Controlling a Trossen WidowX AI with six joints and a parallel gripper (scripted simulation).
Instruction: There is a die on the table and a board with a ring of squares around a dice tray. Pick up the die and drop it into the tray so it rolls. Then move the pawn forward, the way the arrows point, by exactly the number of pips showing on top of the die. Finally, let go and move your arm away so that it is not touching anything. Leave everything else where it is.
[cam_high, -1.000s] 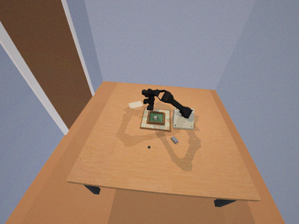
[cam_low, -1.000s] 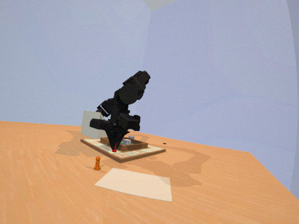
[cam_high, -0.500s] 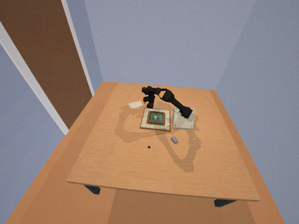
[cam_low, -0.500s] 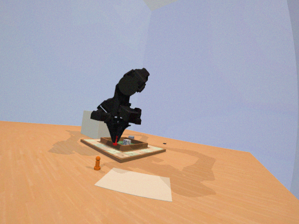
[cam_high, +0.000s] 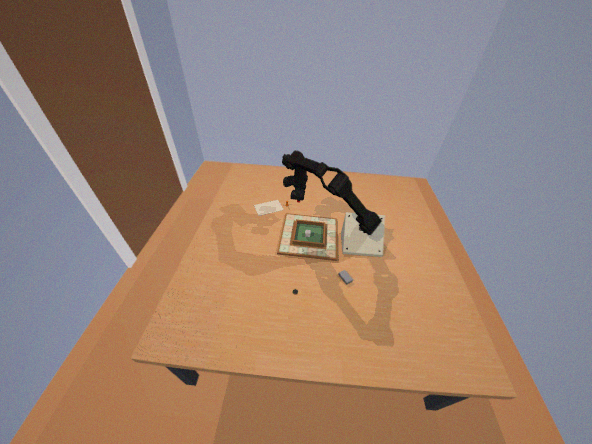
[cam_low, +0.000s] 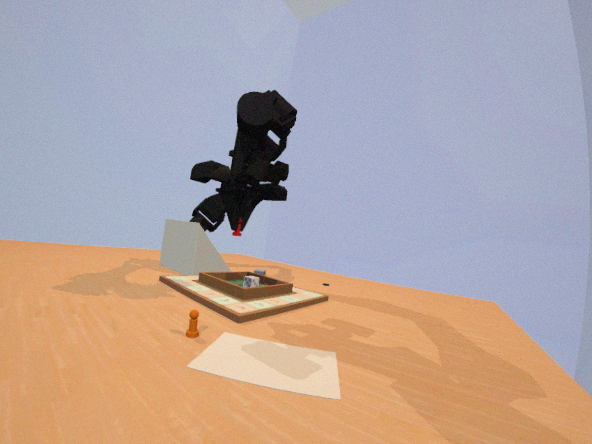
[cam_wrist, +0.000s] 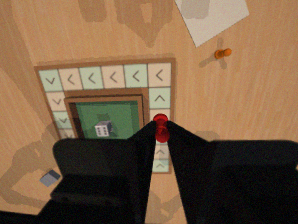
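Right now the white die is 11 cm to the left of my gripper tip, 11 cm below it and 7 cm behind it. The rest, counted from my gripper tip: red pawn: 1 cm above; then green tray: 13 cm below, 10 cm to the left, 8 cm behind; then orange pawn: 12 cm below, 11 cm to the right, 8 cm ahead.
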